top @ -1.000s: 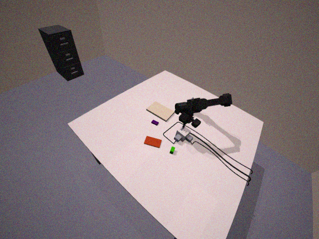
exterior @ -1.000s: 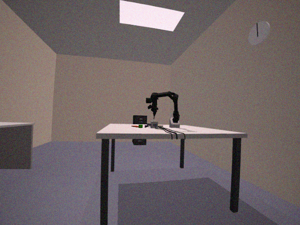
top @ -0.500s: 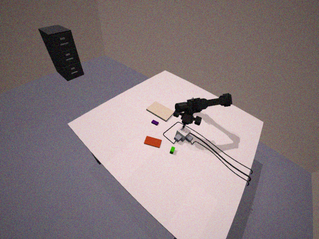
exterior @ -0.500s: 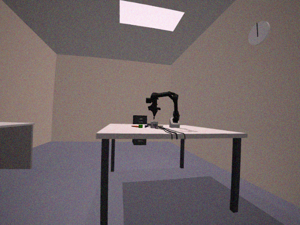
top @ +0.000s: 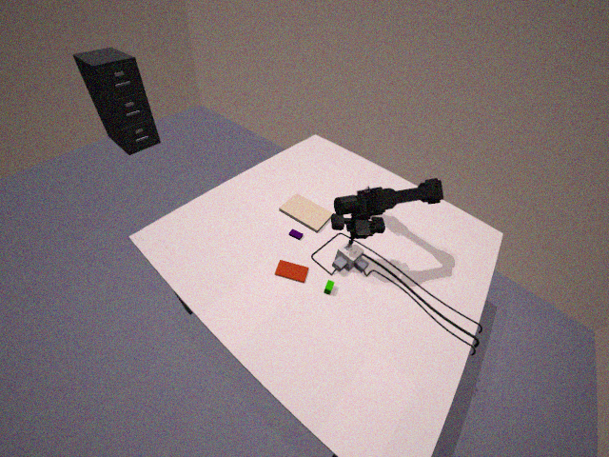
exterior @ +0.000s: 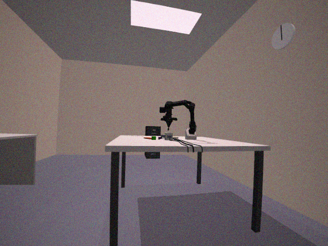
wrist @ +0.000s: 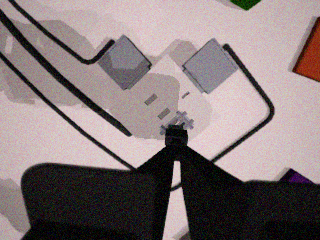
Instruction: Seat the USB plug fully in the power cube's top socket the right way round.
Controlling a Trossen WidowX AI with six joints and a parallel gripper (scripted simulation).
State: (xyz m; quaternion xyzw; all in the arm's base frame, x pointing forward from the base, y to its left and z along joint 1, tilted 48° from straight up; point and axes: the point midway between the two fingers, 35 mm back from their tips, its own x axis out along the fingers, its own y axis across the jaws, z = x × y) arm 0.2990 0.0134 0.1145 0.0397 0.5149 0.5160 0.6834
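Now: gripper tip 2 cm above the grey USB plug. Also, from my gripper tip: orange slab 20 cm ahead, 11 cm to the right, 13 cm below; then purple block 6 cm ahead, 23 cm to the right, 13 cm below; then green block 16 cm ahead, 4 cm to the left, 12 cm below.
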